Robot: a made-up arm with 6 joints. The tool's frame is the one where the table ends.
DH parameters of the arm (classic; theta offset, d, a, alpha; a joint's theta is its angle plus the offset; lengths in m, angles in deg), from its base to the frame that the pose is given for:
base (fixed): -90 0.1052 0 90
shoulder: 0 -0.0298 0.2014 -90
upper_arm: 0 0.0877 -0.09 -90
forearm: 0 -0.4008 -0.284 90
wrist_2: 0 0.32 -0.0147 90
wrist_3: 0 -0.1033 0.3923 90
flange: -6.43 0 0.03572 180
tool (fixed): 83.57 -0.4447 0 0
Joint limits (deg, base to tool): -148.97..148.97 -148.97..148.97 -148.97..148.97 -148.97..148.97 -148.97..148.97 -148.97..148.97
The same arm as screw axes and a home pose.
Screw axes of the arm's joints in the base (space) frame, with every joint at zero. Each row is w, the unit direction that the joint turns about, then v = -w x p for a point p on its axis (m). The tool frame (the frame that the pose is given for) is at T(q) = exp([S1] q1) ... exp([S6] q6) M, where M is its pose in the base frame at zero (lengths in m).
S1 = (-1, 0, 0, 0.0000, -0.1052, 0.0000)
S2 = (0, 0, 1, -0.2014, -0.0298, 0.0000)
S3 = (1, 0, 0, 0.0000, 0.1929, 0.1114)
S4 = (0, 0, 1, 0.1726, 0.3710, 0.0000)
S5 = (-1, 0, 0, 0.0000, -0.5129, 0.1873)
S6 = (0, 0, -1, 0.2050, -0.2677, 0.0000)
M: xyz -0.2637 -0.2405 0.0682 (m) quaternion w x y z 1 0 0 0
Joint limits (deg, base to tool): -148.97..148.97 -148.97..148.97 -148.97..148.97 -148.97..148.97 -148.97..148.97 -148.97..148.97

